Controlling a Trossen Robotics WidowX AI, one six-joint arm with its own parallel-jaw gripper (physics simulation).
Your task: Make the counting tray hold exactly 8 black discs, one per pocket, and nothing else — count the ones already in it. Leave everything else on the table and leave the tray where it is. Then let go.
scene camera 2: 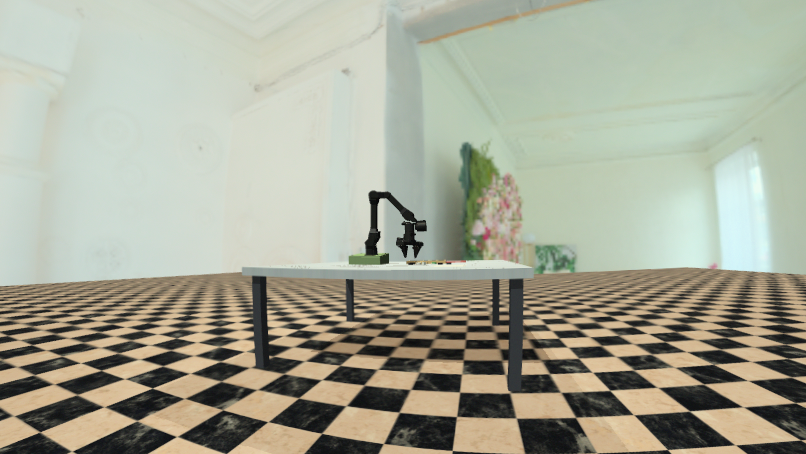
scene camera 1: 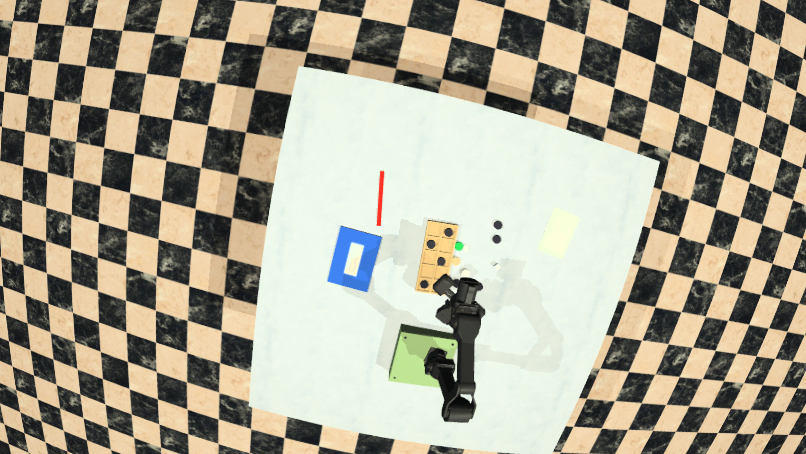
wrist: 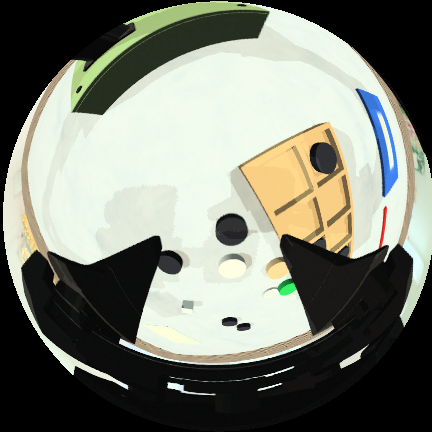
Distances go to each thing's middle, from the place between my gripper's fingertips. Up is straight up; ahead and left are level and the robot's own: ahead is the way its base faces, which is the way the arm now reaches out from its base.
I see my gripper 70 mm short of the tan counting tray [scene camera 1: 429, 270], 100 mm to the right of it and 30 mm above it.
